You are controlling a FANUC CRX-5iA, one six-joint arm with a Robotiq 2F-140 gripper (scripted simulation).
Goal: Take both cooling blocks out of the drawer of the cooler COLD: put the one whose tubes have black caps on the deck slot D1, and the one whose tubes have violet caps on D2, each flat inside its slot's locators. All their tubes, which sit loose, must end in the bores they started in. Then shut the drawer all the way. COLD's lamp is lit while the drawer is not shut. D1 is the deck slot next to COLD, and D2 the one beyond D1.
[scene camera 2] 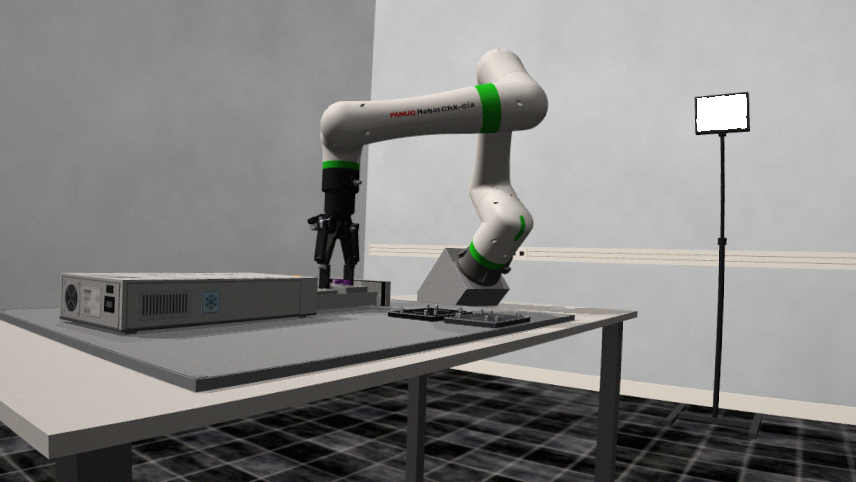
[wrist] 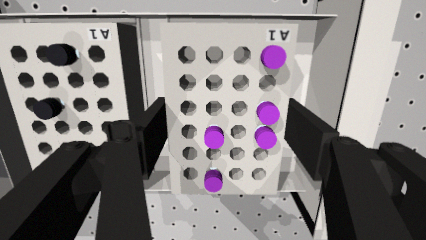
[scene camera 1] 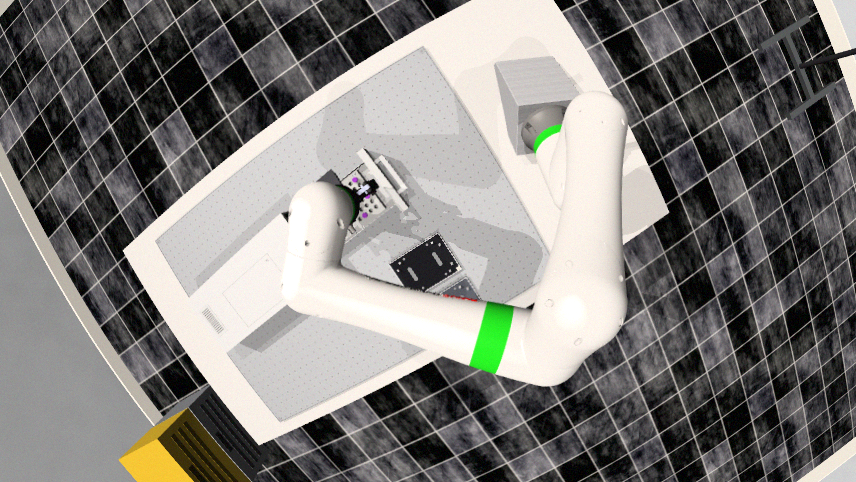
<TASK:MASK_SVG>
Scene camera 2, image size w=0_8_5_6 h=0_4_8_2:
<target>my gripper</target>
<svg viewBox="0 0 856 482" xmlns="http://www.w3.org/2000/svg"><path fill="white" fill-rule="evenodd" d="M325 192L324 212L327 214L326 220L317 221L318 231L314 260L320 269L319 289L325 289L324 284L330 284L329 263L337 239L340 239L345 261L343 280L352 281L352 286L354 286L354 269L357 262L359 262L359 224L353 223L351 220L351 215L355 213L355 194Z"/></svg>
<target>COLD cooler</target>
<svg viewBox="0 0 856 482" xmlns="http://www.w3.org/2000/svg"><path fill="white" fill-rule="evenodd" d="M59 319L112 330L118 333L121 332L121 334L136 334L137 331L289 317L305 318L309 315L317 315L317 310L370 305L389 307L391 281L354 279L354 286L368 287L368 292L317 295L318 277L269 274L277 278L242 278L223 273L144 273L165 278L154 279L125 273L61 273Z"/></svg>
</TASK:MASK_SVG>
